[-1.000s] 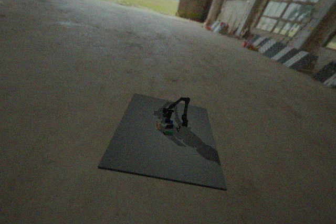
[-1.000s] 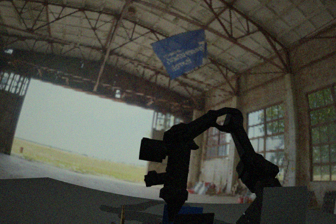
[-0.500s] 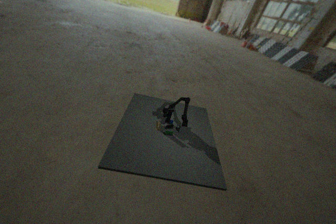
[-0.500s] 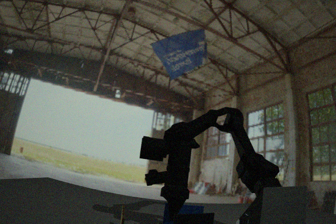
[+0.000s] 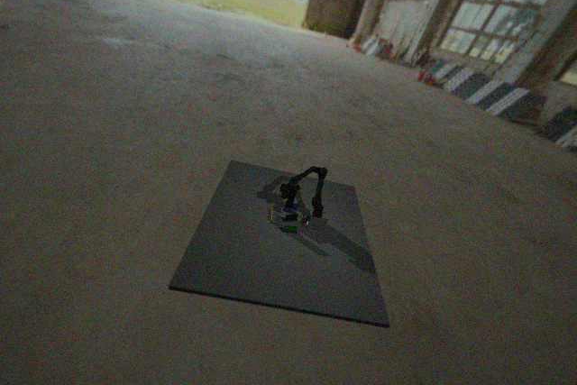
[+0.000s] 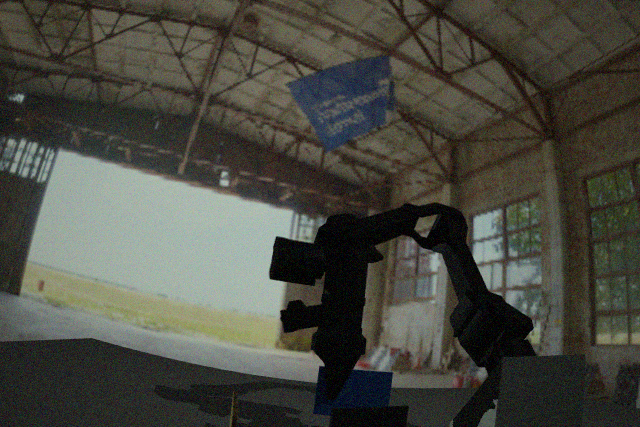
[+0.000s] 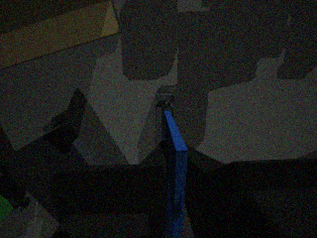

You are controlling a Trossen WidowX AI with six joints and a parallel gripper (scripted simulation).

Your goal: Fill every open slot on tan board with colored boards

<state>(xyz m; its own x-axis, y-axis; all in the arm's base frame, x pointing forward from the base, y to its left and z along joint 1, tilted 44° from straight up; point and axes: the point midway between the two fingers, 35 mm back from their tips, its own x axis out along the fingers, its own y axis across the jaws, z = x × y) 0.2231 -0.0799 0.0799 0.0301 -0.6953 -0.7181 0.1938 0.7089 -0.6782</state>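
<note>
My gripper tip is now 12 cm short of the tan board, 9 cm to the right of it and 3 cm above it. Round my gripper tip: green board 21 cm to the left, 3 cm below, 2 cm behind; dark flat piece 10 cm to the left, 3 cm below, 3 cm behind; blue board 3 cm behind, 1 cm to the left.
</note>
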